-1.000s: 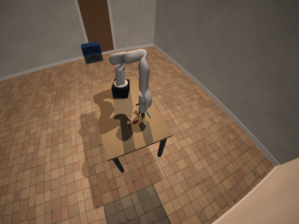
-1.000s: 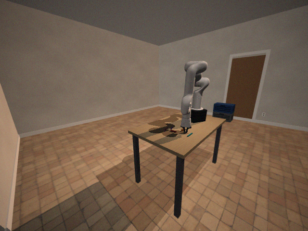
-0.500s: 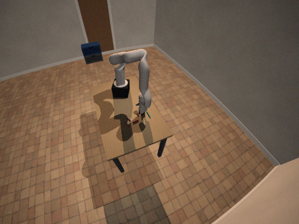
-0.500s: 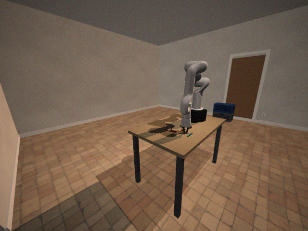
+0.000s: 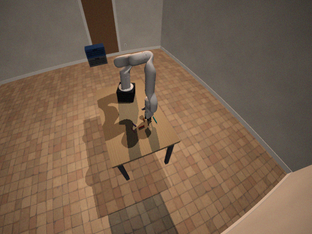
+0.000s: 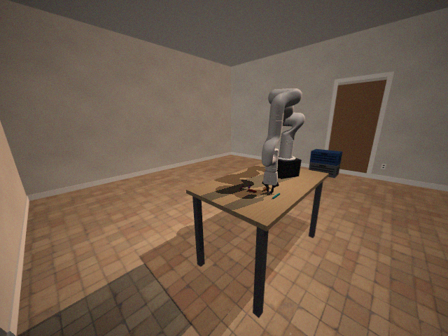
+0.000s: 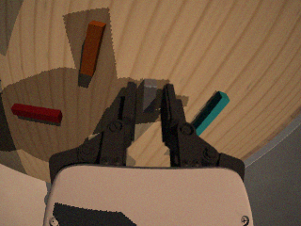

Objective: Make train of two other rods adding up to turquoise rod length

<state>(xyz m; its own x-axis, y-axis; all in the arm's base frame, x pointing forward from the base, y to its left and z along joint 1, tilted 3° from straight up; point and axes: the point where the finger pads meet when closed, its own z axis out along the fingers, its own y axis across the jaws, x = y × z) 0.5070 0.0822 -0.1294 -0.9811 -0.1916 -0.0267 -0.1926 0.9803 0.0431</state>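
Now: hand 2 cm above the grey rod. From my hand the other things lie so: turquoise rod 6 cm to the left, 3 cm ahead, 2 cm below; then orange rod 5 cm to the right, 3 cm behind, 2 cm below; then red rod 12 cm to the right, 5 cm ahead, 2 cm below.
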